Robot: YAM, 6 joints.
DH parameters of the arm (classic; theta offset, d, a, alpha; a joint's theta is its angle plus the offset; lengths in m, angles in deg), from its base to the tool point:
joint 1: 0 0.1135 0.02 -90
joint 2: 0 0 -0.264 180
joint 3: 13.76 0 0.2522 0
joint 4: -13.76 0 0.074 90
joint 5: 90 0 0 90
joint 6: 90 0.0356 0 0
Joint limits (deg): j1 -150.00..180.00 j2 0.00..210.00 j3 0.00..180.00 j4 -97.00..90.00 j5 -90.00..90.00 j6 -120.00..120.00
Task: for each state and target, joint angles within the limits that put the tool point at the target. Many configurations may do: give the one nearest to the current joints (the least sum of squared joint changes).
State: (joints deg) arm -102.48 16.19 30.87 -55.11 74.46 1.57
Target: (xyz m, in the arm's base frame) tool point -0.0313 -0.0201 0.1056
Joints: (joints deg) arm -92.26 18.07 4.90 -76.76 58.90 1.57
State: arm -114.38 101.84 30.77 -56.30 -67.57 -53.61
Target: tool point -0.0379 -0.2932 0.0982
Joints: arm -103.75 113.41 56.83 -43.98 -67.47 -53.61
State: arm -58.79 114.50 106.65 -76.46 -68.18 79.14
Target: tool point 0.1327 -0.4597 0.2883
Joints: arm -77.79 129.26 126.45 -58.36 -65.89 79.14
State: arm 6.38 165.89 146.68 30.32 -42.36 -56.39
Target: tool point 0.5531 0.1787 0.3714
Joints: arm 15.92 153.05 158.57 26.61 -34.47 -56.39
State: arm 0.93 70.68 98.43 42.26 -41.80 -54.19
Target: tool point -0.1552 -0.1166 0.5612
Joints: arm 43.89 24.65 86.15 49.98 -41.42 -54.19
